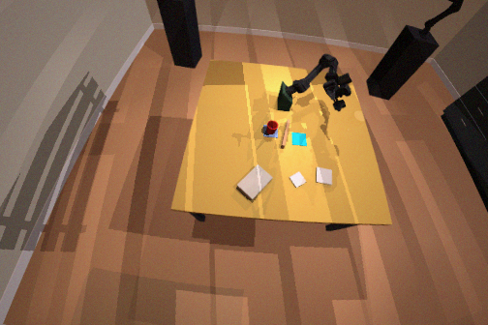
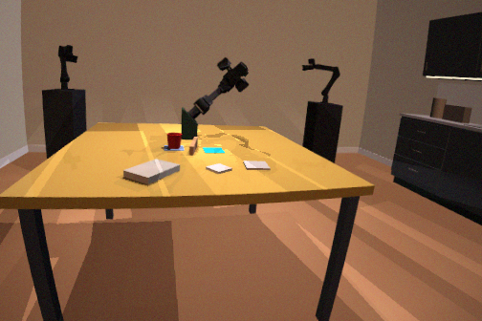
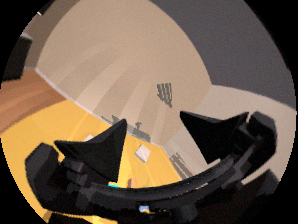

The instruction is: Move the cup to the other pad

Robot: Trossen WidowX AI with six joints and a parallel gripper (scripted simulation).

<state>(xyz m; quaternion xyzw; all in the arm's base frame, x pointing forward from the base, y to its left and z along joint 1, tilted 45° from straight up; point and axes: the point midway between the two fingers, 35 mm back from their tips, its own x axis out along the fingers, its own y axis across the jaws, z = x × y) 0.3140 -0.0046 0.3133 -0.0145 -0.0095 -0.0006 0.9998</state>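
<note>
Right now the red cup is 40 mm behind my gripper tip, 280 mm to the right of it and 360 mm below it. Round my gripper tip: wooden stick: 30 mm behind, 180 mm to the right, 390 mm below; light blue pad: 40 mm behind, 280 mm to the right, 410 mm below; teal pad: 20 mm behind, 80 mm to the right, 410 mm below.
</note>
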